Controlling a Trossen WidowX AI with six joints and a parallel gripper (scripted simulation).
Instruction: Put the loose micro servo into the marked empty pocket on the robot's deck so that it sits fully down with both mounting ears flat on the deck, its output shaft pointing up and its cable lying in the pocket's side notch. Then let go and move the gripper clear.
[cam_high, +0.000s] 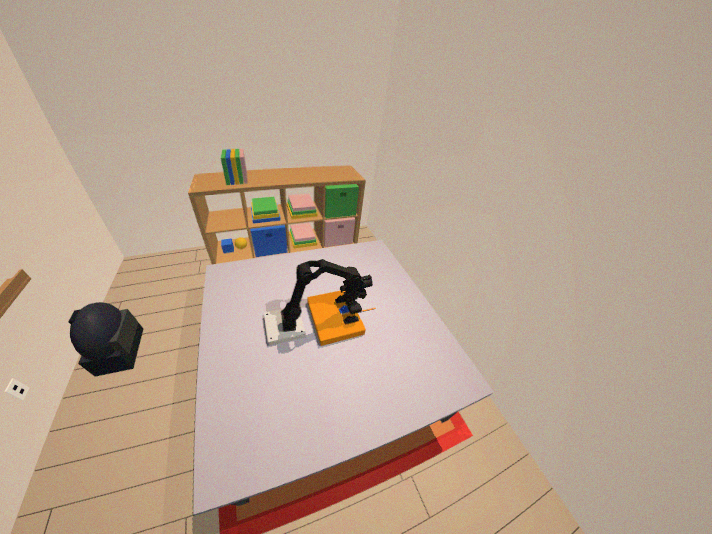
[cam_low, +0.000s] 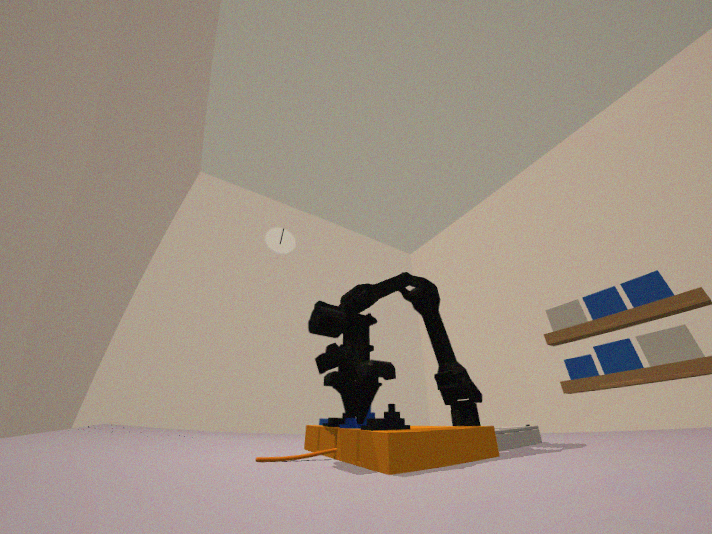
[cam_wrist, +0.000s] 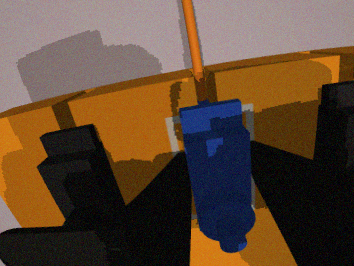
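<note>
My gripper tip is now 12 cm past the orange deck, 3 cm above it and 1 cm to the left of it.
</note>
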